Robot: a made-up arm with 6 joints. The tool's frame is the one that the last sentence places.
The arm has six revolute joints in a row. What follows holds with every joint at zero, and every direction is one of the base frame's. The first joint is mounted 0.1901 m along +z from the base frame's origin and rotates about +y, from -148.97 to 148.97 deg. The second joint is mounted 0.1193 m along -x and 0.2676 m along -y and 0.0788 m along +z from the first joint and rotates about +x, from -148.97 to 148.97 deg. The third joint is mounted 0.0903 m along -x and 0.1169 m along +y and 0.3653 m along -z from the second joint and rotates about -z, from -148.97 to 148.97 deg. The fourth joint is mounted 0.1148 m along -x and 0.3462 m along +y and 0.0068 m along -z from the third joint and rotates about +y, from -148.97 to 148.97 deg. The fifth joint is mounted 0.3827 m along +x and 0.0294 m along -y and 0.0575 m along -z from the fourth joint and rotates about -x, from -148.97 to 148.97 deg. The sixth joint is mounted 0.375 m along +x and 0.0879 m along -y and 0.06 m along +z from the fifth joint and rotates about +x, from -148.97 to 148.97 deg. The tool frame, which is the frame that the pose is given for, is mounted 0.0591 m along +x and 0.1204 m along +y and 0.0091 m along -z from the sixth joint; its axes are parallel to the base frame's.
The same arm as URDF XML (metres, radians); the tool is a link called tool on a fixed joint. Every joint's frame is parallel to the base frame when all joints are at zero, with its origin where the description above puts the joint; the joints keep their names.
<robot name="arm">
  <link name="base_link"/>
  <link name="link1"/>
  <link name="link2"/>
  <link name="link3"/>
  <link name="link4"/>
  <link name="link5"/>
  <link name="link6"/>
  <link name="tool"/>
  <joint name="joint 1" type="revolute">
    <parent link="base_link"/>
    <child link="link1"/>
    <origin xyz="0 0 0.1901"/>
    <axis xyz="0 1 0"/>
    <limit lower="-2.6" upper="2.6"/>
  </joint>
  <joint name="joint 2" type="revolute">
    <parent link="link1"/>
    <child link="link2"/>
    <origin xyz="-0.1193 -0.2676 0.0788"/>
    <axis xyz="1 0 0"/>
    <limit lower="-2.6" upper="2.6"/>
  </joint>
  <joint name="joint 3" type="revolute">
    <parent link="link2"/>
    <child link="link3"/>
    <origin xyz="-0.0903 0.1169 -0.3653"/>
    <axis xyz="0 0 -1"/>
    <limit lower="-2.6" upper="2.6"/>
  </joint>
  <joint name="joint 4" type="revolute">
    <parent link="link3"/>
    <child link="link4"/>
    <origin xyz="-0.1148 0.3462 -0.0068"/>
    <axis xyz="0 1 0"/>
    <limit lower="-2.6" upper="2.6"/>
  </joint>
  <joint name="joint 5" type="revolute">
    <parent link="link4"/>
    <child link="link5"/>
    <origin xyz="0.3827 -0.0294 -0.0575"/>
    <axis xyz="-1 0 0"/>
    <limit lower="-2.6" upper="2.6"/>
  </joint>
  <joint name="joint 6" type="revolute">
    <parent link="link5"/>
    <child link="link6"/>
    <origin xyz="0.375 -0.0879 0.06"/>
    <axis xyz="1 0 0"/>
    <limit lower="-2.6" upper="2.6"/>
  </joint>
  <joint name="tool_fixed" type="fixed">
    <parent link="link6"/>
    <child link="tool"/>
    <origin xyz="0.0591 0.1204 -0.0091"/>
  </joint>
</robot>

